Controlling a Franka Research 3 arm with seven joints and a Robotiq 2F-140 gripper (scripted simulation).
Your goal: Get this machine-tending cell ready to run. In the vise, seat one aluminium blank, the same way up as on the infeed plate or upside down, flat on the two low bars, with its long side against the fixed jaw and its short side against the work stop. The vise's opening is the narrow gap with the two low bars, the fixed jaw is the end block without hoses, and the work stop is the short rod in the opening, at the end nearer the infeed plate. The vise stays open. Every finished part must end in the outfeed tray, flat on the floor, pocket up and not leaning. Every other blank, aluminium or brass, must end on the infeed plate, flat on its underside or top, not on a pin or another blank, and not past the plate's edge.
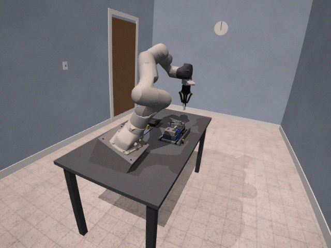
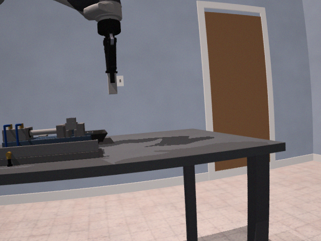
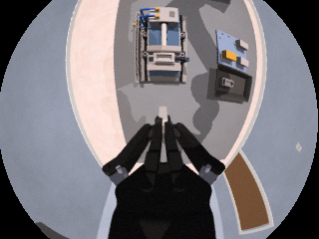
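Right now the work stop is 130 mm behind my hand, 120 mm below it and 60 mm to the left of it. Also, from my hand: vise guard rail (210 mm behind, 180 mm below, 80 mm to the right); vise (210 mm behind, 170 mm below, 20 mm to the left); brass blank (300 mm to the left, 190 mm below, 190 mm behind).
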